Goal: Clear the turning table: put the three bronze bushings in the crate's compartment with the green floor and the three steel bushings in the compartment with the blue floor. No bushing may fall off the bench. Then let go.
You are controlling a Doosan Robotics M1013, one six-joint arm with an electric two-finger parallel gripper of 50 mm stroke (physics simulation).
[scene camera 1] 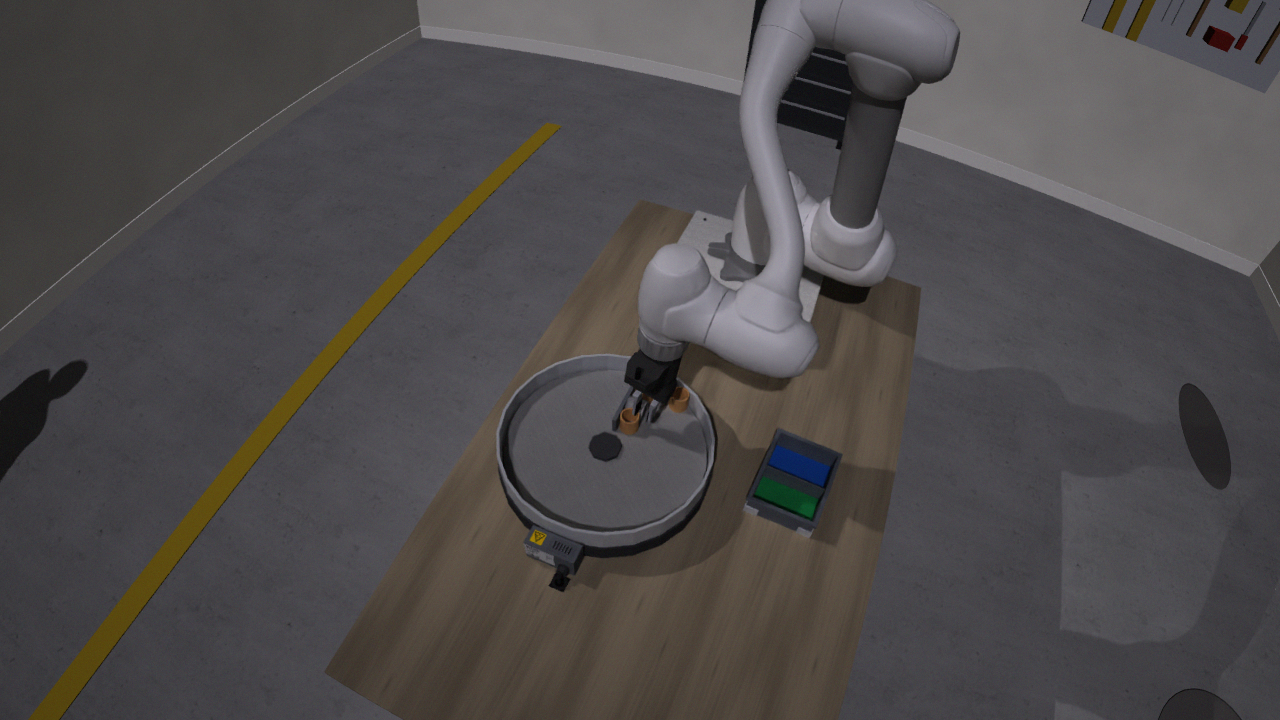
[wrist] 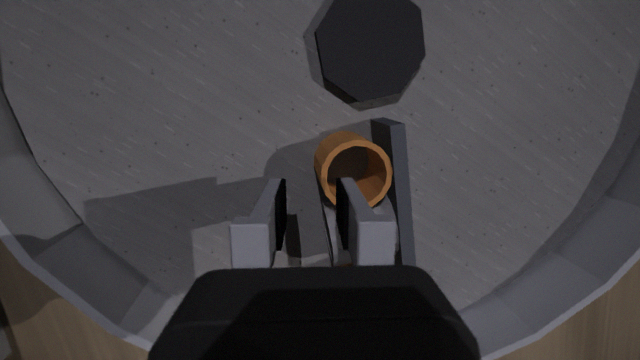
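Note:
The gripper [scene camera 1: 637, 417] [wrist: 312, 200] is partly open and empty, over the turning table [scene camera 1: 554, 465] [wrist: 150, 100]. An upright bronze bushing [scene camera 1: 629, 422] [wrist: 322, 160] stands beside a straight grey bar [wrist: 404, 200]; the right finger overlaps its lower rim in the wrist view. A steel bushing [wrist: 390, 212] shows partly behind that finger, next to the bar. Another bronze bushing [scene camera 1: 680, 400] stands near the table's rim. A sliver of a bronze bushing [wrist: 344, 265] shows above the gripper body. The other steel bushings are hidden or cannot be told. The crate has a blue floor [scene camera 1: 799, 466] and a green floor [scene camera 1: 787, 497], both bare.
A dark hub [scene camera 1: 605, 446] [wrist: 372, 47] stands at the turning table's centre. A raised grey rim [scene camera 1: 617, 537] [wrist: 545, 300] surrounds it. A grey box with a yellow label [scene camera 1: 553, 548] sits at its near side. The crate stands to the right on the wooden bench [scene camera 1: 716, 626].

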